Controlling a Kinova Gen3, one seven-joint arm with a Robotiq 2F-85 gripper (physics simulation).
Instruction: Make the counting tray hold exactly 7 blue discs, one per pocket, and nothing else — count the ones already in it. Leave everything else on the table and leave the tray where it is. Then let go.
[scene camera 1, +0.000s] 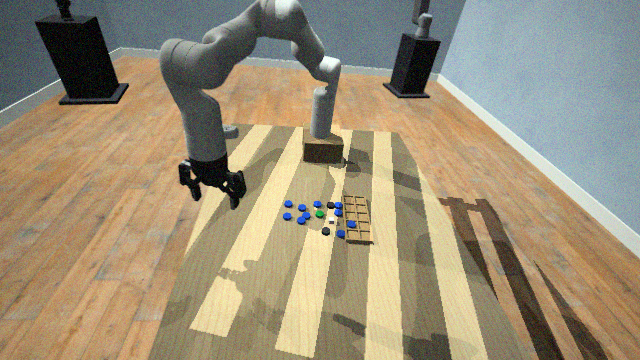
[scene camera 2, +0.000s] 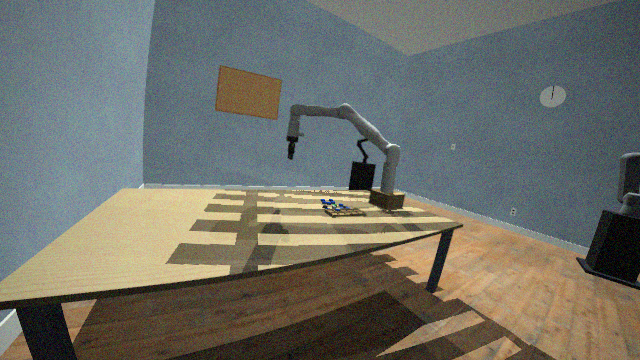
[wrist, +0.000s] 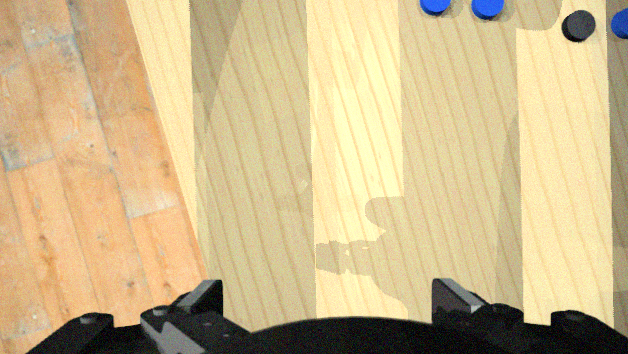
Observation:
My gripper (scene camera 1: 216, 203) is open, holding nothing. I also see a wooden counting tray (scene camera 1: 355, 209).
My gripper shows as well in the wrist view (wrist: 327, 302). The wrist view misses the wooden counting tray: it is out of frame.

